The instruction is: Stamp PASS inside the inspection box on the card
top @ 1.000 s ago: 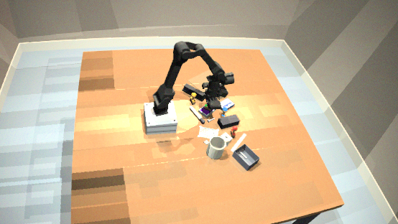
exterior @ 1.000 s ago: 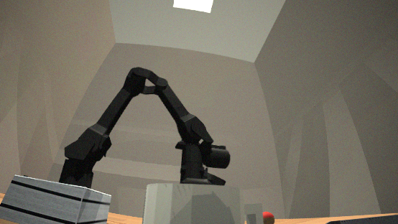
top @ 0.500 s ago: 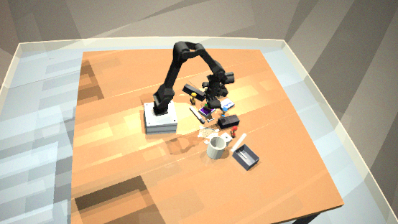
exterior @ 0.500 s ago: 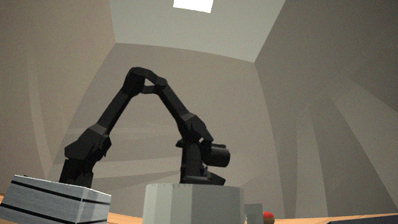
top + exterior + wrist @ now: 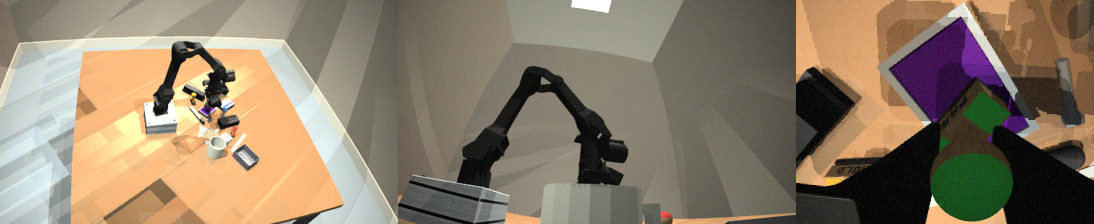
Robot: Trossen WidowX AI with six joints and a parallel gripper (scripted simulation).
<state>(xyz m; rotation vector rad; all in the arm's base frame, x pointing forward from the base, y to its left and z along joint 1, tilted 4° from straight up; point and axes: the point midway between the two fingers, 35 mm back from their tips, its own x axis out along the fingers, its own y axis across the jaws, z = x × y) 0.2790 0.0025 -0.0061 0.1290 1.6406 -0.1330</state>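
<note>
My gripper tip is now 50 mm above the purple ink pad. Round my gripper tip: green-knobbed stamp: right at my gripper tip; yellow-knobbed stamp: 60 mm behind, 90 mm to the left, 30 mm below; marker: 70 mm behind, 40 mm to the right, 50 mm below.
</note>
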